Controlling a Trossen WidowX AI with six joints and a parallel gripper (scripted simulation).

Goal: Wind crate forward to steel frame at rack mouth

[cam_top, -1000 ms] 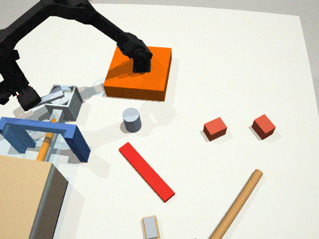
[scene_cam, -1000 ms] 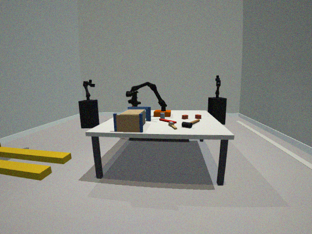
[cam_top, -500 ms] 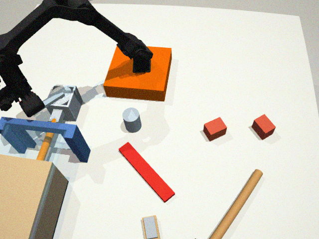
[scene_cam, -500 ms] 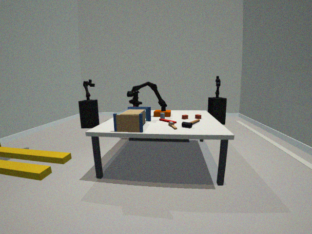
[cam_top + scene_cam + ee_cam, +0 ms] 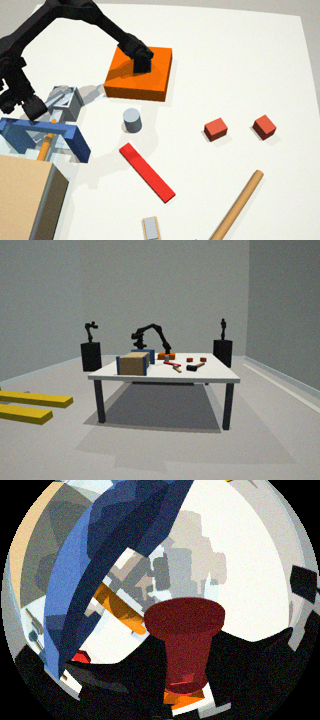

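My gripper tip is 30 mm past the winch handle, 30 mm to the right of it and 10 mm above it. Round my gripper tip: red knob (20 mm above); flat red bar (170 mm ahead, 360 mm to the left, 110 mm below); grey winch (90 mm behind, 60 mm to the left, 80 mm below).
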